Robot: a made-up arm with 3 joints. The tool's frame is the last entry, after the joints. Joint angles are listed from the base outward.
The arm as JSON. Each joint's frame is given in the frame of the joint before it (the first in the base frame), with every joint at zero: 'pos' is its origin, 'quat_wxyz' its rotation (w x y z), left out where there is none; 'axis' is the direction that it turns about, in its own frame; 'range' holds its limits. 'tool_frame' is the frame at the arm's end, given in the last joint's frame.
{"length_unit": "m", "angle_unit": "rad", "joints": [
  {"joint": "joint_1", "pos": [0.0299, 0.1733, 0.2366], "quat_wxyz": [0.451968, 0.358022, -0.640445, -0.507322], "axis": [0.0, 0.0, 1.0], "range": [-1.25, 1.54]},
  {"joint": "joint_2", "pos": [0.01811, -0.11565, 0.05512], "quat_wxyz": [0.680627, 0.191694, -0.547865, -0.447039], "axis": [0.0, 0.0, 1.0], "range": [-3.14, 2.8]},
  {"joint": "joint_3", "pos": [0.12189, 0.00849, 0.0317], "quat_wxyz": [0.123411, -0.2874, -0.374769, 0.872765], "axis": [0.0, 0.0, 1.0], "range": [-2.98, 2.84]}
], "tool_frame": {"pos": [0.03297, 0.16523, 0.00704], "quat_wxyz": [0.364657, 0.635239, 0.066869, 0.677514]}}
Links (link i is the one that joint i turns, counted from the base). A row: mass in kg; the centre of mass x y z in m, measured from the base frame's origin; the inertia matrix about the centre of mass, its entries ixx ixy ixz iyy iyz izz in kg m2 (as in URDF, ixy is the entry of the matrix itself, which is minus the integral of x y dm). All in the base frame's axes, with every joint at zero. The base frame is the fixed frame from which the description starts. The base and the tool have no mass.
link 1: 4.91; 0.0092 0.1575 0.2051; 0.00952 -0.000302 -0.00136 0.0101 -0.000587 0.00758
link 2: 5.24; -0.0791 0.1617 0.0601; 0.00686 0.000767 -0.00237 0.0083 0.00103 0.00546
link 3: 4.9; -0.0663 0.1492 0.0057; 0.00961 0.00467 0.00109 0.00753 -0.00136 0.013
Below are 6 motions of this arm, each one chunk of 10 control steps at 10 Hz.
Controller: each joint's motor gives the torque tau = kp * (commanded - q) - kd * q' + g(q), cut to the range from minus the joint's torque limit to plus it. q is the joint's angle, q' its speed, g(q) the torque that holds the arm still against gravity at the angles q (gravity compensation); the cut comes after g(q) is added. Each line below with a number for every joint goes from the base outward.
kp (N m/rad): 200 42 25
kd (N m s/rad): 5 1.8 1
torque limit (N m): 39 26 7.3
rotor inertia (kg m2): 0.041 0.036 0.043
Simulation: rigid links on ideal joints. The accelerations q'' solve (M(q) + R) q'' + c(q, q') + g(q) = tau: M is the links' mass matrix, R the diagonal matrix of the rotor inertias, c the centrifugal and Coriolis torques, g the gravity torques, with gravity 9.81 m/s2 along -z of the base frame. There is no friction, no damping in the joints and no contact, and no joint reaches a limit. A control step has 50 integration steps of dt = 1/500 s. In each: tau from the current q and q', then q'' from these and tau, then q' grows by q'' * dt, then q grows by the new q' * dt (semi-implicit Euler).
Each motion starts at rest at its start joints. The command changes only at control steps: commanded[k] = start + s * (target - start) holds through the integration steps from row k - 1 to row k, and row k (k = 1, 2, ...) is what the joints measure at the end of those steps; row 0 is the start. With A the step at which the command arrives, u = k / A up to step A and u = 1 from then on. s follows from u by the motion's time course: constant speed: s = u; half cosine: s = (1 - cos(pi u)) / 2; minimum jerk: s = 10 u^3 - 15 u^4 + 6 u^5; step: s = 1 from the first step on.
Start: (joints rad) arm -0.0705 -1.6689 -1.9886
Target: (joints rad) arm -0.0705 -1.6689 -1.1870
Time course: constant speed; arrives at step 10
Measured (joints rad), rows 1 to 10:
1: -0.0725 -1.6688 -1.9158
2: -0.0692 -1.6690 -1.8167
3: -0.0697 -1.6684 -1.7370
4: -0.0707 -1.6689 -1.6618
5: -0.0702 -1.6690 -1.5807
6: -0.0701 -1.6688 -1.4993
7: -0.0703 -1.6689 -1.4197
8: -0.0703 -1.6690 -1.3397
9: -0.0702 -1.6690 -1.2593
10: -0.0703 -1.6690 -1.1792

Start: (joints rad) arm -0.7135 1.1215 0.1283
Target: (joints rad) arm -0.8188 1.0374 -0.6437
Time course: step
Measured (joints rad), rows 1 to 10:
1: -0.8405 1.0672 -0.3919
2: -0.8192 0.9811 -0.8170
3: -0.8166 1.0482 -0.6628
4: -0.8183 1.0477 -0.6033
5: -0.8198 1.0318 -0.6473
6: -0.8187 1.0358 -0.6514
7: -0.8185 1.0393 -0.6416
8: -0.8189 1.0375 -0.6426
9: -0.8189 1.0369 -0.6443
10: -0.8188 1.0375 -0.6438

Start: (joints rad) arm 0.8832 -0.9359 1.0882
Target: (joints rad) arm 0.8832 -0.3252 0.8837
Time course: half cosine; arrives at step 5
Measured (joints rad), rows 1 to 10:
1: 0.8795 -0.8953 1.0641
2: 0.8763 -0.7558 1.0073
3: 0.8814 -0.5385 0.9491
4: 0.8897 -0.3440 0.9071
5: 0.8932 -0.2684 0.8902
6: 0.8865 -0.2999 0.8869
7: 0.8782 -0.3419 0.8819
8: 0.8799 -0.3432 0.8810
9: 0.8849 -0.3239 0.8832
10: 0.8852 -0.3160 0.8849

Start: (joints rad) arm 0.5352 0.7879 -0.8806
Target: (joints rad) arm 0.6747 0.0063 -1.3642
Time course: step
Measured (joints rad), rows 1 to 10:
1: 0.7282 0.0721 -1.2700
2: 0.6382 -0.1281 -1.4596
3: 0.6671 -0.0143 -1.3576
4: 0.6932 0.0424 -1.3474
5: 0.6699 0.0125 -1.3729
6: 0.6716 -0.0070 -1.3651
7: 0.6763 0.0065 -1.3608
8: 0.6752 0.0101 -1.3652
9: 0.6743 0.0058 -1.3650
10: 0.6746 0.0053 -1.3636

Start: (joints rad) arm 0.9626 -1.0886 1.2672
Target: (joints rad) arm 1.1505 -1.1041 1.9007
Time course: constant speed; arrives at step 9
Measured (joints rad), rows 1 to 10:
1: 0.9865 -1.1003 1.3357
2: 1.0107 -1.0950 1.4139
3: 1.0302 -1.0887 1.4864
4: 1.0511 -1.0925 1.5567
5: 1.0719 -1.0979 1.6247
6: 1.0925 -1.1002 1.6949
7: 1.1136 -1.1005 1.7663
8: 1.1347 -1.1013 1.8370
9: 1.1555 -1.1032 1.9072
10: 1.1538 -1.0924 1.9108

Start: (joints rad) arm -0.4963 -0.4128 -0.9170
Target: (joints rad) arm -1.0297 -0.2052 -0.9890
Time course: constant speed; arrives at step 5
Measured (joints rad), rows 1 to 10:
1: -0.6182 -0.3556 -0.9350
2: -0.7480 -0.3350 -0.9443
3: -0.8411 -0.2975 -0.9561
4: -0.9468 -0.2421 -0.9760
5: -1.0565 -0.2042 -0.9901
6: -1.0390 -0.2243 -0.9845
7: -1.0187 -0.2004 -0.9883
8: -1.0311 -0.1962 -0.9931
9: -1.0316 -0.2098 -0.9880
10: -1.0292 -0.2071 -0.9874

